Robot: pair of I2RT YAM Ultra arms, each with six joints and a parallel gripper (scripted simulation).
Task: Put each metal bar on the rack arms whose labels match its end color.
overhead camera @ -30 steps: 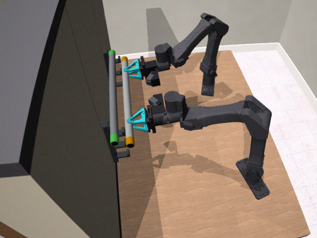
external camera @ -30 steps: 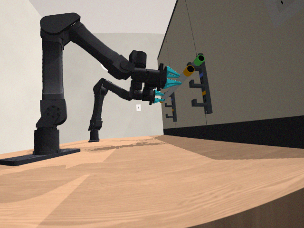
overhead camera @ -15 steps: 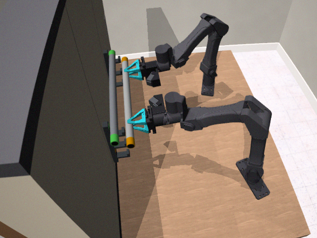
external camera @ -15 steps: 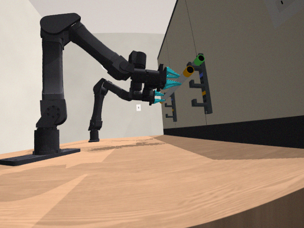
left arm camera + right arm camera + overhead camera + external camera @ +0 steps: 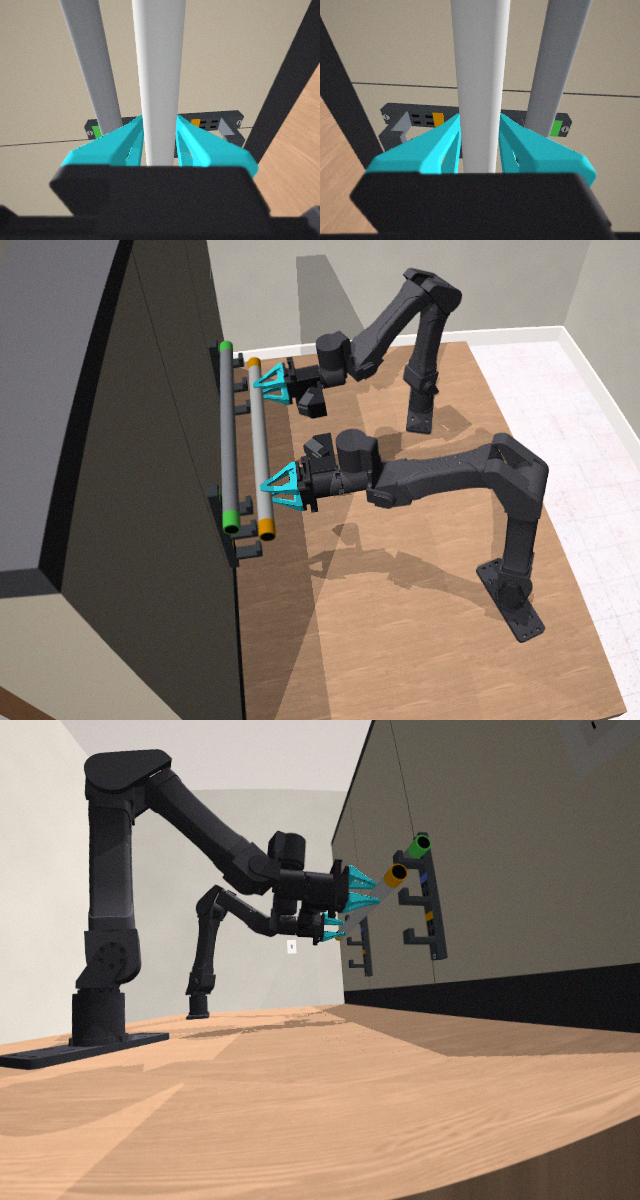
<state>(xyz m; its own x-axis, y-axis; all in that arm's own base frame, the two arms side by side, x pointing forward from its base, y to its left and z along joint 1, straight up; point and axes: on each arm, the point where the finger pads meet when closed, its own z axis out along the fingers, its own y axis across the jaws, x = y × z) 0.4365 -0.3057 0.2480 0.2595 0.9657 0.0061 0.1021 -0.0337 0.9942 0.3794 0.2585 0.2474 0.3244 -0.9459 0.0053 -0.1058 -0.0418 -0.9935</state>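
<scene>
My left gripper is now 10 mm past the orange-ended bar and 150 mm to the left of it. The rest, counted from my left hand: black baseboard: 90 mm ahead, 120 mm to the right, 220 mm below; dark wall panel: 150 mm ahead, 120 mm to the right, 180 mm above; green-ended bar: 50 mm ahead, 140 mm to the right, 60 mm above.
Now: right hand 2 cm short of the orange-ended bar and 15 cm to the right of it. The rest, counted from my right hand: black baseboard (11 cm ahead, 18 cm to the left, 22 cm below); dark wall panel (18 cm ahead, 17 cm to the left, 18 cm above); green-ended bar (8 cm ahead, 15 cm to the left, 6 cm above).
</scene>
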